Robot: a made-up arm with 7 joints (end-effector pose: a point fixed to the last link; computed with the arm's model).
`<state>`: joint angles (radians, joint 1 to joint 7).
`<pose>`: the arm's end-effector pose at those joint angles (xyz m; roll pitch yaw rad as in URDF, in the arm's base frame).
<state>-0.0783 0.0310 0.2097 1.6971 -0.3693 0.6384 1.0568</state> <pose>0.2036 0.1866 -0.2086 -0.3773 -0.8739 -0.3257</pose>
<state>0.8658 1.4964 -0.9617 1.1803 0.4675 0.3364 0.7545</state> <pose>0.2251 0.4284 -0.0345 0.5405 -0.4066 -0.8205</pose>
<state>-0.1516 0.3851 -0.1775 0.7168 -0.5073 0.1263 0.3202</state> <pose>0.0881 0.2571 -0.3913 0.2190 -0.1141 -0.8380</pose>
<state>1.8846 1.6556 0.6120 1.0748 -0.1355 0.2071 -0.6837</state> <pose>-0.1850 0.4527 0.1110 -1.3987 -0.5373 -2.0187</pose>
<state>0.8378 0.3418 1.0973 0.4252 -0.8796 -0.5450 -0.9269</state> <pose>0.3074 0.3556 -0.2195 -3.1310 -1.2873 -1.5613</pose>
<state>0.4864 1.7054 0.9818 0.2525 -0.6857 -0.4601 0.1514</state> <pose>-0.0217 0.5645 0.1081 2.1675 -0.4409 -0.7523</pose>
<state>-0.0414 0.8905 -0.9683 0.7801 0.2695 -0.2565 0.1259</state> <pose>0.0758 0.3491 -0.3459 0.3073 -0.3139 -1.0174</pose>
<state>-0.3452 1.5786 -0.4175 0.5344 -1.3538 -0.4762 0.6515</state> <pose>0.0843 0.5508 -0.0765 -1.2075 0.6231 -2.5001</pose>
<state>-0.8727 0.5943 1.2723 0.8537 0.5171 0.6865 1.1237</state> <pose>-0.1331 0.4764 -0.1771 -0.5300 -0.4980 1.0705</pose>
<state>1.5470 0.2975 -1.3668 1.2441 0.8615 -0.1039 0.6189</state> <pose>0.3440 0.0199 0.0352 1.3768 -0.8885 -2.9078</pose>
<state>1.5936 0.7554 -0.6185 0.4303 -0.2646 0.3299 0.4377</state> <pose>0.3468 0.3872 0.0847 1.3399 -0.7117 -0.9442</pose>
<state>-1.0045 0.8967 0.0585 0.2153 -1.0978 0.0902 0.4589</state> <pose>-0.2055 0.4817 -0.1878 -1.2467 0.9108 -2.0552</pose>
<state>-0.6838 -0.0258 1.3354 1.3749 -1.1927 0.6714 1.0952</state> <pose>-0.1314 0.3426 -0.2431 0.4082 0.4433 0.5633</pose>
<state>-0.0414 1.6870 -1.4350 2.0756 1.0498 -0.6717 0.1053</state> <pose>0.0192 0.2687 -0.1826 -0.5737 -0.9006 -0.2185</pose>
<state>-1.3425 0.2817 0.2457 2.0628 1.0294 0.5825 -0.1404</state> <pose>-0.0510 0.2126 -0.2102 -0.2587 -0.0906 0.5910</pose>
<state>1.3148 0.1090 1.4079 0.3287 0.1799 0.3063 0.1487</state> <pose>0.4146 0.2530 -0.0963 -1.5232 -0.0236 1.6953</pose>
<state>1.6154 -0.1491 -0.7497 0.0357 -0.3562 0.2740 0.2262</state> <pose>0.4414 0.0620 0.0256 1.2869 -0.4585 -1.4734</pose>
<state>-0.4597 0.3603 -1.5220 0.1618 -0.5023 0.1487 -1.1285</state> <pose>-0.1889 0.2569 -0.3855 0.6365 0.0986 -2.1342</pose>
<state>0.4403 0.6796 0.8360 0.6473 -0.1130 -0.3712 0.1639</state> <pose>0.1889 0.4655 -0.1866 2.3209 -1.2784 -1.5001</pose>
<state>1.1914 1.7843 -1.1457 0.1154 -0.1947 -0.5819 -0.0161</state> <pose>-0.0624 0.5754 0.0364 1.5748 0.1719 -0.4935</pose>
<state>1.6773 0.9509 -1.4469 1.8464 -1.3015 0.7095 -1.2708</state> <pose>0.2645 0.1393 0.0553 -2.0596 0.6654 -1.0557</pose>
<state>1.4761 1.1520 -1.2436 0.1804 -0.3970 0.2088 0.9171</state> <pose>0.2160 0.5243 -0.0074 0.6906 0.1490 -0.3803</pose>
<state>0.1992 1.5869 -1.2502 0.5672 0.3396 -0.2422 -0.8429</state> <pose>0.0590 0.5484 -0.0989 1.7428 0.4208 -0.8501</pose>
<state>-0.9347 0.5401 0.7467 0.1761 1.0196 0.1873 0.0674</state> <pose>-0.2783 0.3856 -0.2416 0.7147 -0.4018 1.3085</pose>
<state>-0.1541 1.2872 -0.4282 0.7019 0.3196 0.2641 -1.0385</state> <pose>0.1053 0.4959 -0.1870 2.0285 0.1126 -0.4147</pose>
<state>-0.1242 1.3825 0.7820 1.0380 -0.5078 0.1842 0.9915</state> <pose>0.1459 0.4905 0.0541 1.0037 -0.1039 -0.6738</pose>
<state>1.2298 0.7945 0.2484 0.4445 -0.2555 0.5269 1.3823</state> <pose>0.2967 0.4547 -0.0054 -0.6898 -1.1738 0.2250</pose>
